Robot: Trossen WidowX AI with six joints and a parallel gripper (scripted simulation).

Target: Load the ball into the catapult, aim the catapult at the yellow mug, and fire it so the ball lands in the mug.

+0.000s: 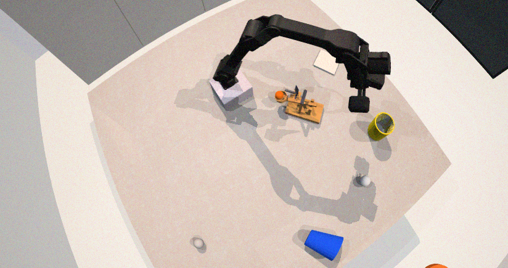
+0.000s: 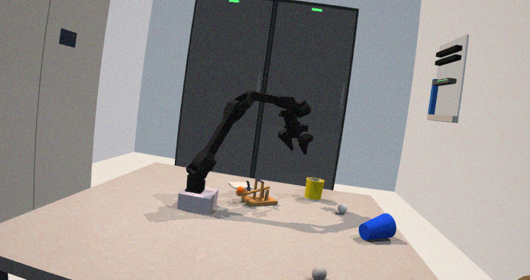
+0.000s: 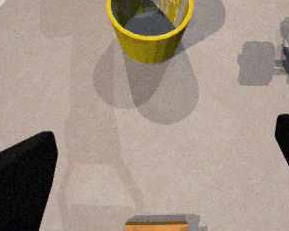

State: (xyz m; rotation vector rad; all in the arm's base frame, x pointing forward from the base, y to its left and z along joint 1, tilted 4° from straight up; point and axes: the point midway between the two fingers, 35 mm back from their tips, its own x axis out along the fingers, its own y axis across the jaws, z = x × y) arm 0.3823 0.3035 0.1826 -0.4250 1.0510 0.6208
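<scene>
The orange ball is 230 mm behind my gripper tip, 180 mm to the right of it and 180 mm below it. The rest, counted from my gripper tip: wooden catapult 180 mm below, 180 mm behind, 130 mm to the right; white ball 230 mm ahead, 210 mm below, 90 mm to the right; yellow mug 210 mm below, 110 mm ahead, 90 mm to the left.
</scene>
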